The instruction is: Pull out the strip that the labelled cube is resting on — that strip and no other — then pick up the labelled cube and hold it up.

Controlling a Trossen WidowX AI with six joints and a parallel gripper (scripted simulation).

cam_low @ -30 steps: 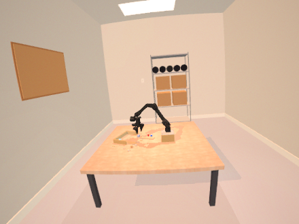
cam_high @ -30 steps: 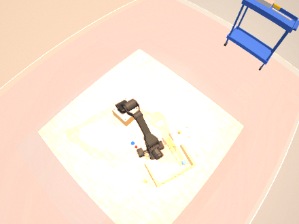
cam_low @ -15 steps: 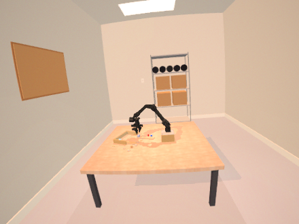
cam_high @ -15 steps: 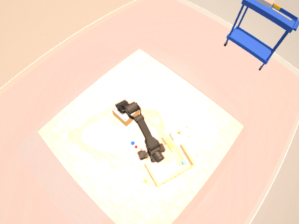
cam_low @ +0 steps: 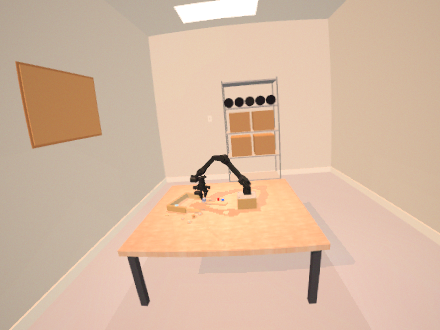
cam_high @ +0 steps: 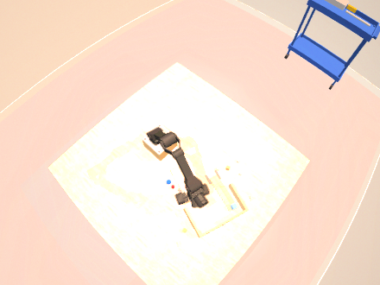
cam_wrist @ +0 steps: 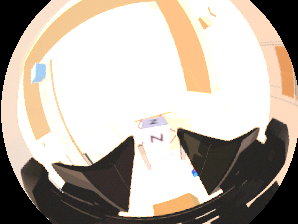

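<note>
My gripper tip is now 10 mm above the labelled cube.
</note>
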